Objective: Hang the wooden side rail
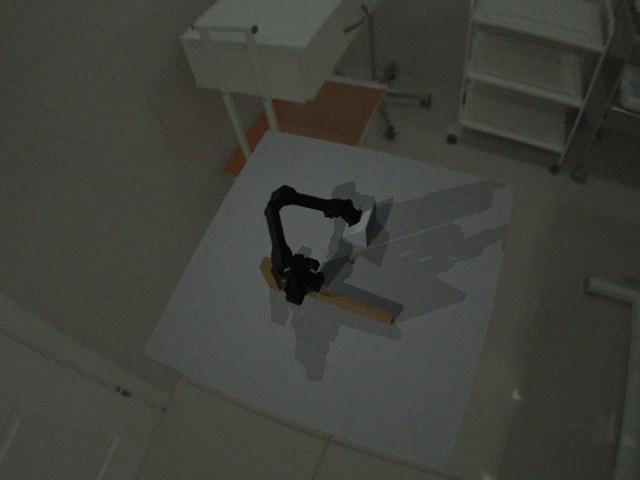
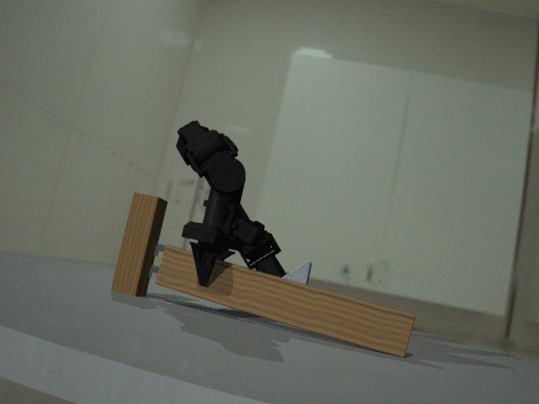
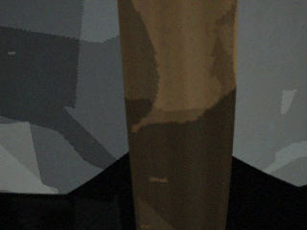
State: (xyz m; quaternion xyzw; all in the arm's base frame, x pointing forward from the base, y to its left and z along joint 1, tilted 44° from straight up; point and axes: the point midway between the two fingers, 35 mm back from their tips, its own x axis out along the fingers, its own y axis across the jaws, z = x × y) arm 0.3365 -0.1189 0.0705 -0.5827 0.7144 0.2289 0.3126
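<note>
My gripper tip is now 20 mm past the wooden headboard post, 130 mm to the left of it and 40 mm below it.
</note>
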